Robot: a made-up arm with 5 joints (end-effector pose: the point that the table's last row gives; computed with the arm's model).
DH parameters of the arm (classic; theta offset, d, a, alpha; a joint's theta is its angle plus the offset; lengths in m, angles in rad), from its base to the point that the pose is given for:
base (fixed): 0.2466 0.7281 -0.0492 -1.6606
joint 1: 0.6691 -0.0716 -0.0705 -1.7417
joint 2: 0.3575 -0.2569 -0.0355 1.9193
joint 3: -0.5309 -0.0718 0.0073 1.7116
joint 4: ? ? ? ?
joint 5: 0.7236 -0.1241 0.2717 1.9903
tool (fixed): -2.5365 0.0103 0 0
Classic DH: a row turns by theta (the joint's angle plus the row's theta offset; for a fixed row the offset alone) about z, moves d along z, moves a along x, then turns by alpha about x.
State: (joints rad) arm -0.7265 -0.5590 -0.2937 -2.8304 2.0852
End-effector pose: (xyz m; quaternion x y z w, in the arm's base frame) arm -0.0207 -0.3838 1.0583 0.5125 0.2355 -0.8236 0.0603
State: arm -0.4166 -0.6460 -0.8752 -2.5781 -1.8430
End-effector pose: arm 0.0414 -0.0399 0.7167 -0.4275 0.5811 -0.6391 0.2666
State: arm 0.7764 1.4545 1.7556 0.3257 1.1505
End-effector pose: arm 0.3336 -0.1504 0.9626 0.4646 0.3274 -0.7946 0.2135
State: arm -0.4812 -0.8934 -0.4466 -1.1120 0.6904
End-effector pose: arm -0.0537 -0.3333 1.1802 0.8322 0.2818 0.0963 0.4678
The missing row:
joint 4: -1.2501 0.0026 0.004 1.7739
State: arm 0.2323 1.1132 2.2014 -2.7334 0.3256
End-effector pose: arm 0.2227 -0.1721 1.0994 0.2927 0.3613 0.8829 0.0653
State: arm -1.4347 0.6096 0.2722 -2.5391 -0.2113
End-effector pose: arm -0.4999 0.0916 0.7125 -0.6534 0.6726 -0.0087 0.3471
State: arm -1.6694 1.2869 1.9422 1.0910 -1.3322
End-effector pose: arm -0.0195 0.0311 0.8086 -0.0997 -0.3844 -0.7686 0.5015
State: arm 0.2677 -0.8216 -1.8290 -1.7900 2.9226
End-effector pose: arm 0.3456 -0.1784 1.1047 0.4375 0.2481 -0.7618 0.4083
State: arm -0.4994 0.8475 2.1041 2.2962 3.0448
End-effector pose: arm -0.3477 0.0297 1.1798 0.4638 -0.0437 0.0863 0.8806
